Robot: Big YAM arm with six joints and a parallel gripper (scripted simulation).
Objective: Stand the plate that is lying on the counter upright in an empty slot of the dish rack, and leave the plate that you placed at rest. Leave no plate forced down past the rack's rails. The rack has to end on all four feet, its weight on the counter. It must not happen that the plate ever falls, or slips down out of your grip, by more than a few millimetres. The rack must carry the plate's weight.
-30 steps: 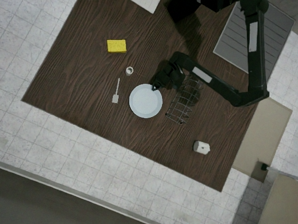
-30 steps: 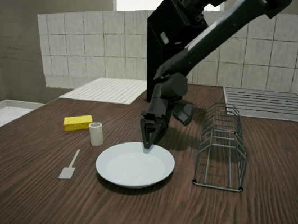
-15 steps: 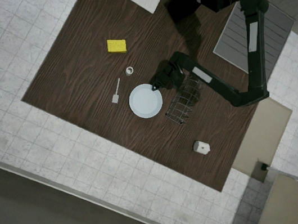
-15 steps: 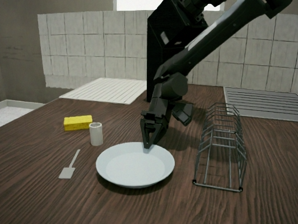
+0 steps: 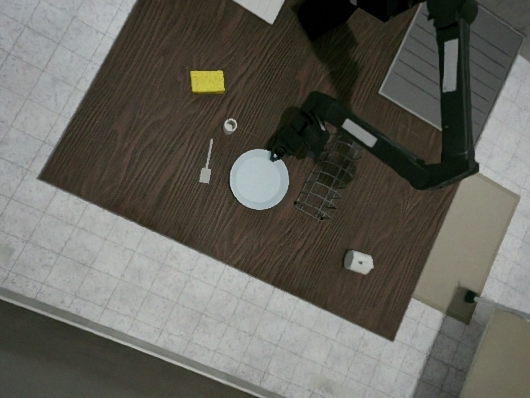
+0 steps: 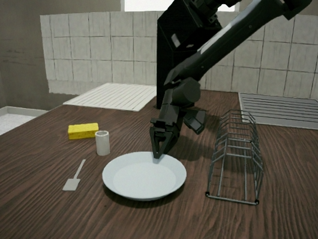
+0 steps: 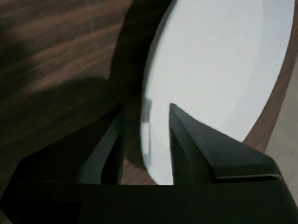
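Right now the plate is 9 cm ahead of my hand, 1 cm to the left of it and 1 cm below it. Also, from my hand: white mat 52 cm behind, 55 cm to the right, 2 cm below; grey draining board 74 cm behind, 28 cm to the left, 2 cm below; white mug 7 cm ahead, 46 cm to the left, 1 cm above.
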